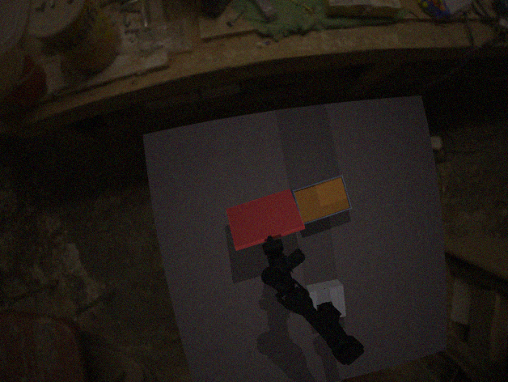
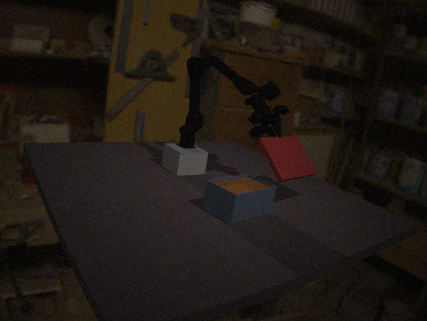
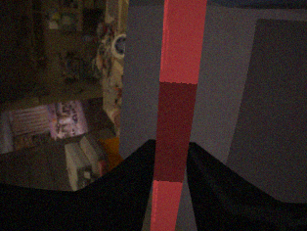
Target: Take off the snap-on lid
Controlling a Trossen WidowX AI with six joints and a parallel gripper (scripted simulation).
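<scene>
My gripper tip is now 6 cm short of the red lid and 5 cm above it. The rest, counted from my gripper tip: blue storage box 24 cm to the right, 18 cm below, 7 cm ahead.
</scene>
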